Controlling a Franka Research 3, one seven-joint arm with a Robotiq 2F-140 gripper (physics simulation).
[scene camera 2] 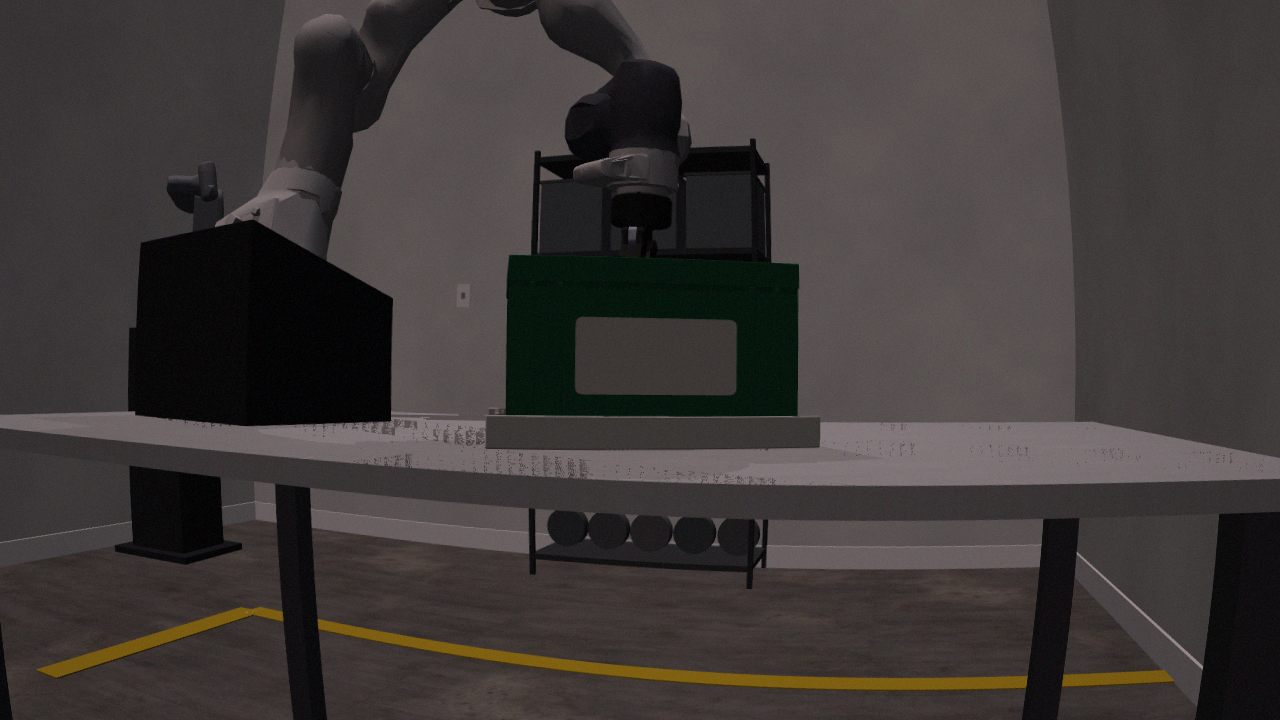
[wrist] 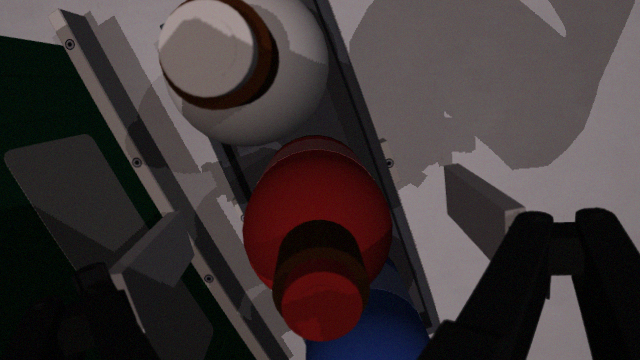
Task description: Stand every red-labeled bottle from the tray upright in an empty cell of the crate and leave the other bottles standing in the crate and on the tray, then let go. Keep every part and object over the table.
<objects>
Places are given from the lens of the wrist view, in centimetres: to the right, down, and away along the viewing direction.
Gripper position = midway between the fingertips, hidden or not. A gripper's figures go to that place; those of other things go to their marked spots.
my gripper [wrist: 314, 212]: 0, 2, 19
red-labeled bottle [wrist: 317, 230]: 0, 2, 14
</objects>
